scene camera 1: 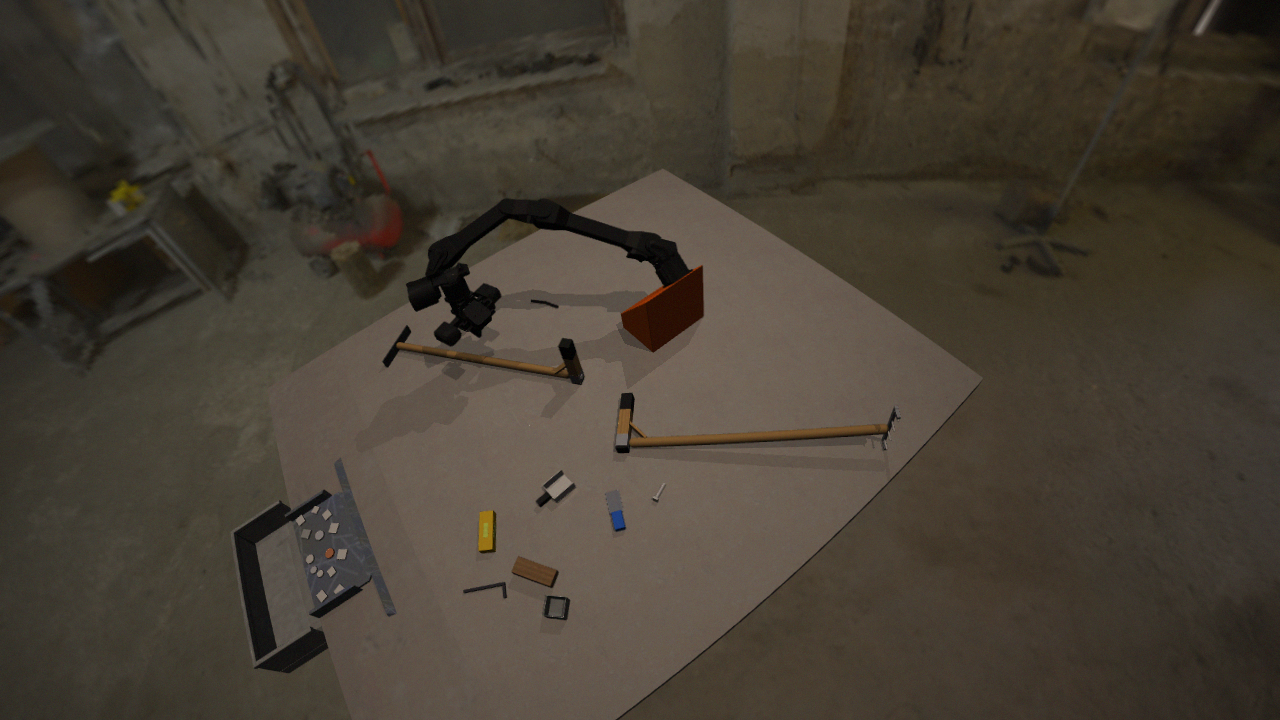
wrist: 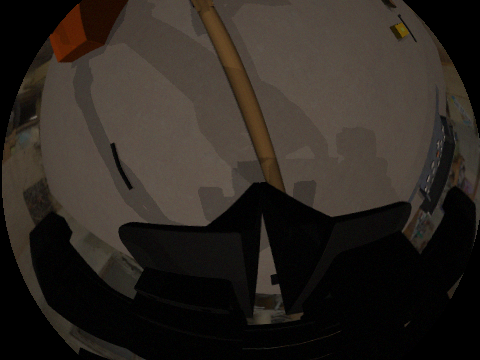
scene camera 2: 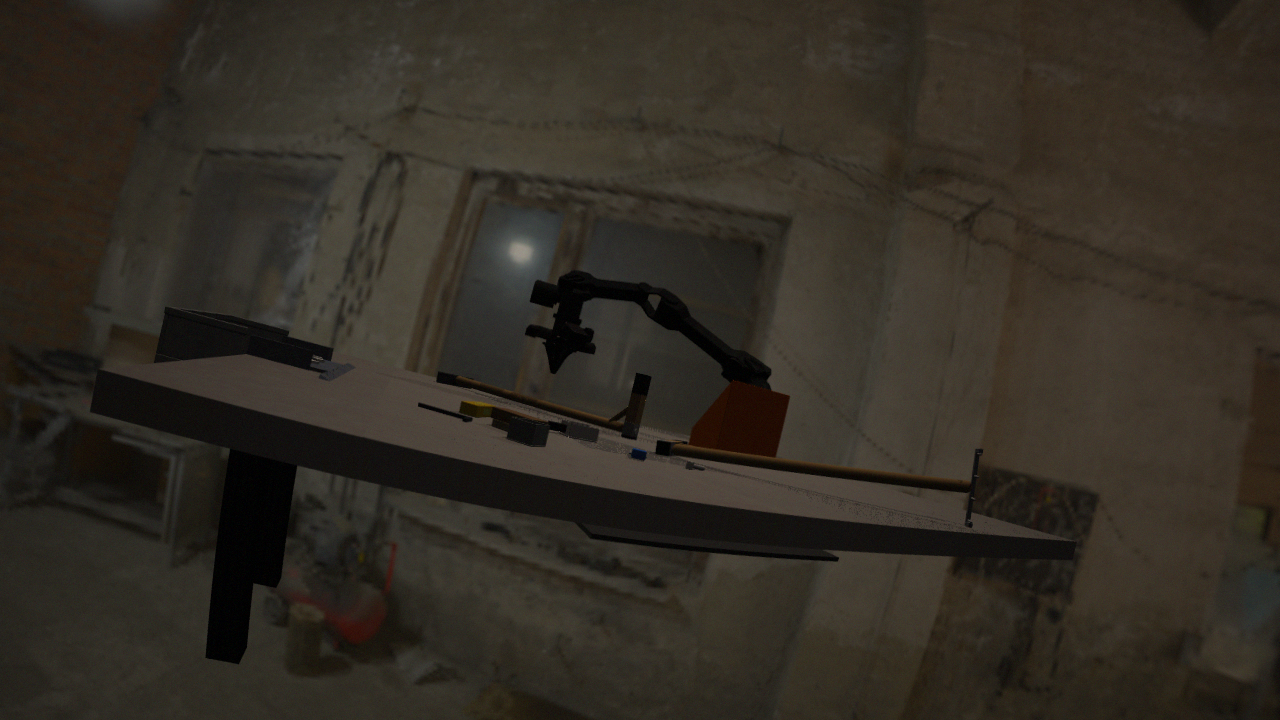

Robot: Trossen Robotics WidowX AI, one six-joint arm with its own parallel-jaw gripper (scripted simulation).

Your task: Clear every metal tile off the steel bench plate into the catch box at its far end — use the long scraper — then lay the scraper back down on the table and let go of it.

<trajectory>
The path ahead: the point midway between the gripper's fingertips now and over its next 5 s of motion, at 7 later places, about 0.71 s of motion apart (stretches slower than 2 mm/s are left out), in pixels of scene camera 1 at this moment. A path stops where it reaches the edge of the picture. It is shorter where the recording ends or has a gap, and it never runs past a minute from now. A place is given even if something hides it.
My gripper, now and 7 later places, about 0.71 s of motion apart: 479, 336; 480, 309; 483, 316; 490, 332; 498, 343; 496, 349; 492, 354; 488, 359
</trajectory>
